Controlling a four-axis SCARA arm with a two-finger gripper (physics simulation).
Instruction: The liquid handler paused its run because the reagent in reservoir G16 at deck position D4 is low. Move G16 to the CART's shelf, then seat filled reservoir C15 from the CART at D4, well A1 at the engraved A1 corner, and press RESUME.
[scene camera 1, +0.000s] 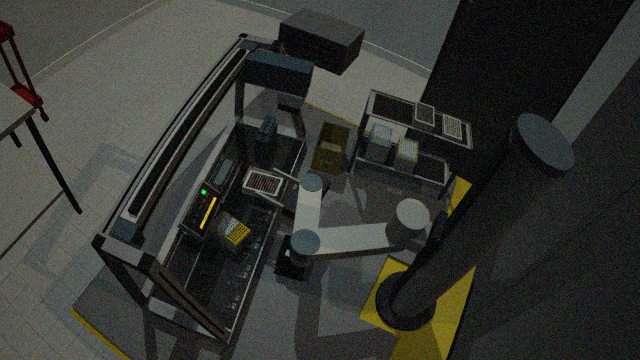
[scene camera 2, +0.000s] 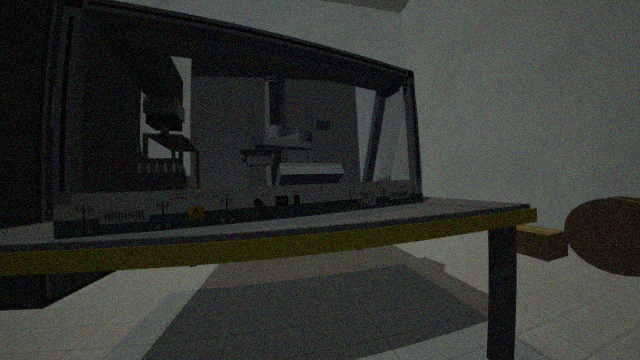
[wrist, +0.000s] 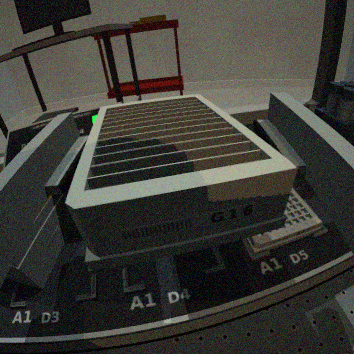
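Seen in the pictures: gripper, fingertip midpoint: (scene camera 1: 264, 181) (wrist: 169, 115); arm's base, origin of the base link: (scene camera 1: 405, 301).
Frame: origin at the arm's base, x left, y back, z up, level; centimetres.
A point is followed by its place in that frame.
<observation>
Reservoir G16 (scene camera 1: 263, 182) {z 20.4, x -5.6, y -65.7 cm} (wrist: 150, 222) {z 20.6, x -4.7, y -58.9 cm}, white-rimmed with slats across its top, is level in my gripper (scene camera 1: 270, 184) {z 21.8, x -5.4, y -65.2 cm} (wrist: 169, 115) {z 21.8, x -5.4, y -65.2 cm}, which is shut on its two sides. In the wrist view it hangs above the deck (wrist: 200, 312) {z 7.1, x -6.3, y -59.7 cm} over the D4 area, with D4's A1 label and corner brackets showing in front of and below it. The CART (scene camera 1: 395, 107) {z 36.3, x -54.1, y -37.5 cm} stands at the upper right in scene camera 1. A white-rimmed box (scene camera 1: 424, 114) {z 39.2, x -54.9, y -25.9 cm} stands on its top; its label is too small to read, so I cannot confirm C15. The control panel (scene camera 1: 192, 212) {z 15.2, x 16.4, y -81.9 cm} shows a green light; RESUME is not readable.
A white gridded plate (wrist: 304, 212) {z 8.0, x -19.1, y -68.8 cm} sits at D5. A yellow-and-grey rack (scene camera 1: 233, 229) {z 13.8, x 12.9, y -66.3 cm} stands on the deck near the panel. Enclosure posts (scene camera 1: 239, 102) {z 19.7, x -36.0, y -97.4 cm} (scene camera 2: 372, 135) frame the deck. A yellow bin (scene camera 1: 342, 135) {z 10.1, x -53.2, y -54.5 cm} stands between deck and CART. Two boxes (scene camera 1: 381, 140) {z 21.6, x -48.8, y -37.5 cm} (scene camera 1: 407, 150) {z 18.3, x -54.2, y -26.1 cm} stand on the CART's lower shelf.
</observation>
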